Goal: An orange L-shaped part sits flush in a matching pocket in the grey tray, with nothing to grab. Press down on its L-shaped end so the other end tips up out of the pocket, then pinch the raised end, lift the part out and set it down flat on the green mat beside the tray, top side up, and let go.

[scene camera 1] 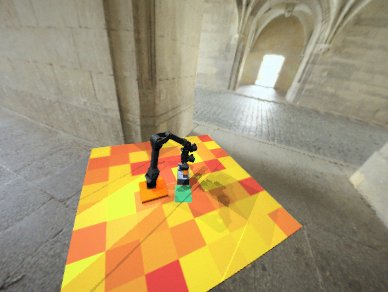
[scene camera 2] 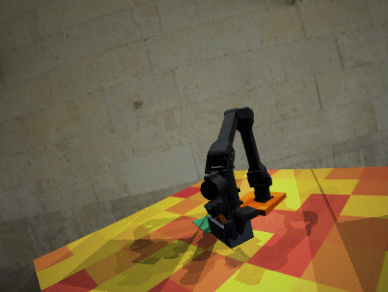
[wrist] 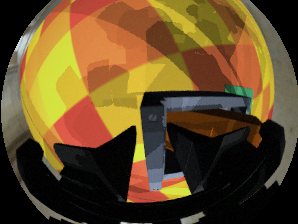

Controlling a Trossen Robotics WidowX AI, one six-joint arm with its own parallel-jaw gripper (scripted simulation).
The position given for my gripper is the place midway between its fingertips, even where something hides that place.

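You'd find my gripper [scene camera 2: 237, 232] in the second scene view, and the wrist view has the gripper too [wrist: 151, 127]. There's also an orange L-shaped part [wrist: 211, 122] that I can see.
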